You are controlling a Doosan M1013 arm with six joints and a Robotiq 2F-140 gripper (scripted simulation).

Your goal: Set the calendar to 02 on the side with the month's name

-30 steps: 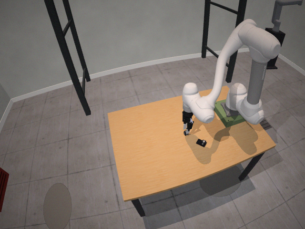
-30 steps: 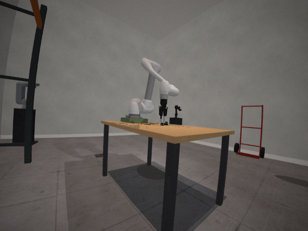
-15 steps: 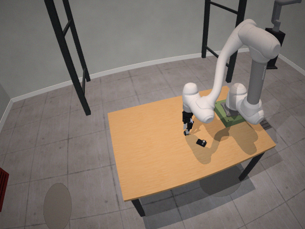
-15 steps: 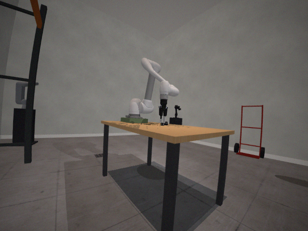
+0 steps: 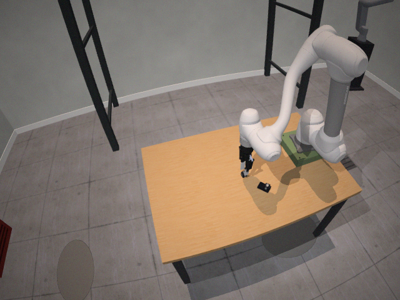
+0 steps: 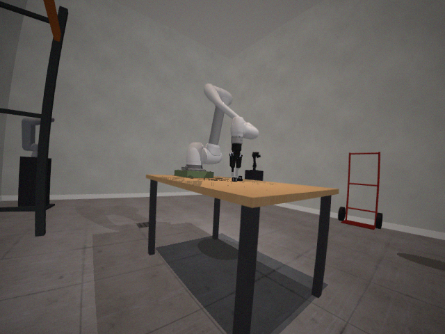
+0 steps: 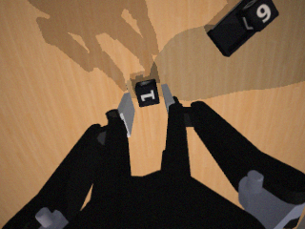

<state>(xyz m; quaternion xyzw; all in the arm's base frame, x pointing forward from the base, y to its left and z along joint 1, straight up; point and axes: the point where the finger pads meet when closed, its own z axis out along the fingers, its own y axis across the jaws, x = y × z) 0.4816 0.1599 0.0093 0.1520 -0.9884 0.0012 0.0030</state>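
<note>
Right now the black number cube is 60 mm below my hand.
</note>
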